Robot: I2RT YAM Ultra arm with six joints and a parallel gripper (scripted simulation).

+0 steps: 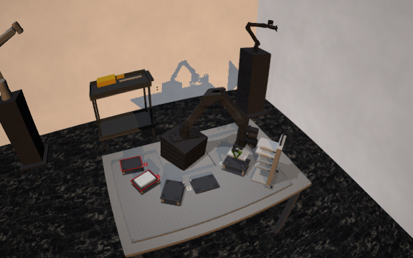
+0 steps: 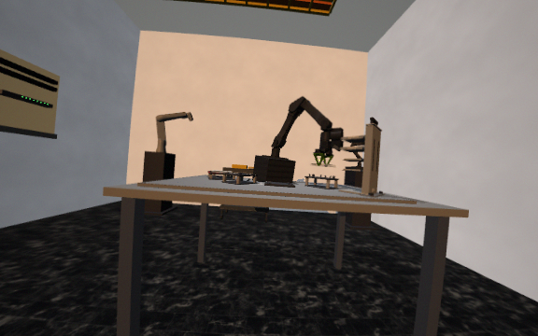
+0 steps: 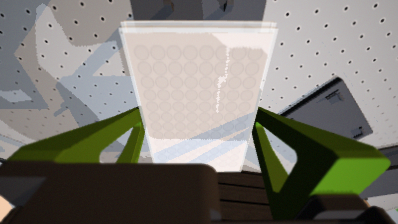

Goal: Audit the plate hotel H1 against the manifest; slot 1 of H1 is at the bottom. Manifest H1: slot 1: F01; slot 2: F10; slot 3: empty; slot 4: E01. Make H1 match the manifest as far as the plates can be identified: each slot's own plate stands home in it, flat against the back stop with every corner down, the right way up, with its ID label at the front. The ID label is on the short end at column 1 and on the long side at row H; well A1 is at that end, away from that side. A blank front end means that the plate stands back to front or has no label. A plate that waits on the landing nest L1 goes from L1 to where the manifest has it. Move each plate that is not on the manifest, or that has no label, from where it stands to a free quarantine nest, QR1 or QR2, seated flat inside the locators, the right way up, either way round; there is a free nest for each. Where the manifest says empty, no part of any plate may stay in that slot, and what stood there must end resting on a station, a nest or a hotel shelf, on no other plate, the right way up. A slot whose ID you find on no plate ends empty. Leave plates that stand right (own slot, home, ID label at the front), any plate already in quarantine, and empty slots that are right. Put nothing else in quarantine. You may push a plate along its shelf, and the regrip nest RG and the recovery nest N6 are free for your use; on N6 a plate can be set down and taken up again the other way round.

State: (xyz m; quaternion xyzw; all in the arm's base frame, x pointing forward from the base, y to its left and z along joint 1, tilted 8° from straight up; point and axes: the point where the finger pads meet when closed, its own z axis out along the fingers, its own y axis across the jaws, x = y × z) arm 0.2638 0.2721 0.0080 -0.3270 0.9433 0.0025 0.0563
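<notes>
My gripper is now 80 mm above the dark regrip nest. From my hand the other things lie so: white plate right at my hand; A1 mark 90 mm behind, 10 mm to the right, 80 mm below; RG tag 80 mm behind, 70 mm to the right, 140 mm below.
</notes>
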